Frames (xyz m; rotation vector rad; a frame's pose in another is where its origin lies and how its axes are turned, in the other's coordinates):
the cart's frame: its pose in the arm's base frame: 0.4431 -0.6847 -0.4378 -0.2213 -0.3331 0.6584
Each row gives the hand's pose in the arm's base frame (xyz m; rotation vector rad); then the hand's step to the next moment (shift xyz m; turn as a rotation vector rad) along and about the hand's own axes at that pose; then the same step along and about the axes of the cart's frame.
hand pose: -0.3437 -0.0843 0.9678 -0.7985 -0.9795 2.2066
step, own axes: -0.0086 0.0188 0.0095 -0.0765 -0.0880 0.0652
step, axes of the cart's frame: -0.0193 -0.0102 -0.0063 0.0277 -0.0793 0.1039
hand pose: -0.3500 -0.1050 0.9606 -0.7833 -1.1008 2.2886
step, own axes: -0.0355 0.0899 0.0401 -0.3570 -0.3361 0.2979
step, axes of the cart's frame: -0.0815 -0.0506 -0.0417 0.0838 -0.3756 0.4255
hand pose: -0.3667 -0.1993 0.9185 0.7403 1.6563 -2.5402
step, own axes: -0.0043 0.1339 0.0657 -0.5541 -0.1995 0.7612
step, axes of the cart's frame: -0.0836 -0.0702 -0.1017 -0.1829 -0.8222 0.4656
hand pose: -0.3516 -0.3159 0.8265 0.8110 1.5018 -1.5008
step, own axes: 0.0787 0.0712 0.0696 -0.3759 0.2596 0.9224
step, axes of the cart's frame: -0.0408 -0.0476 -0.1104 -0.0972 -1.0247 -0.0036
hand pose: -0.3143 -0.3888 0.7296 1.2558 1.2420 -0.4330
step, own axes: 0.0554 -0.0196 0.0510 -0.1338 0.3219 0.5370
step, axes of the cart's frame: -0.0153 -0.0189 -0.0739 0.1255 -0.6257 -0.0509
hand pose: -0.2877 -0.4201 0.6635 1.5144 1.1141 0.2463
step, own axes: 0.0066 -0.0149 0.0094 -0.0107 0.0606 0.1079
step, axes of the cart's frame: -0.0044 0.0016 -0.0182 0.0348 -0.1174 -0.0210
